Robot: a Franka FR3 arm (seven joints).
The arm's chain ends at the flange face. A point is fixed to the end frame.
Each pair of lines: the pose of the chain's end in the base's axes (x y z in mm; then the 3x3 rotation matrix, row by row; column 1 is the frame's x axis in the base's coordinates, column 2 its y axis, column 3 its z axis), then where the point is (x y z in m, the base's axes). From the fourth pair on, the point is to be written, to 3 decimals.
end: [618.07 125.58 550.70], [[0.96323 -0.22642 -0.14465], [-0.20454 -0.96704 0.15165], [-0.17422 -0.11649 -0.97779]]
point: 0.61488 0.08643 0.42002
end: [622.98 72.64 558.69], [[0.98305 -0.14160 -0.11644], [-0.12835 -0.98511 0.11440], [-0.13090 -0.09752 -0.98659]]
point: 0.62835 0.03008 0.42916
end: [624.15 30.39 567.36], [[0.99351 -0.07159 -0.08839], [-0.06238 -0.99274 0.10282], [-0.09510 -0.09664 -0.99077]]
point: 0.63701 -0.01217 0.43836
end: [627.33 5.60 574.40], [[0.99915 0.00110 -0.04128], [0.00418 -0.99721 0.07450], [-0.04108 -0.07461 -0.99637]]
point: 0.650 -0.039 0.447
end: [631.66 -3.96 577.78], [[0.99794 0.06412 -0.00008], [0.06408 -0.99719 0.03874], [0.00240 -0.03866 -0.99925]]
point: 0.663 -0.051 0.454
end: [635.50 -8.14 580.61], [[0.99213 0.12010 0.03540], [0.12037 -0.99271 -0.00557], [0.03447 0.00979 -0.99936]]
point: 0.674 -0.059 0.460
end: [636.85 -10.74 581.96], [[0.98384 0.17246 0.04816], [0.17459 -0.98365 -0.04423], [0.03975 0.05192 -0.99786]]
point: 0.679 -0.064 0.464
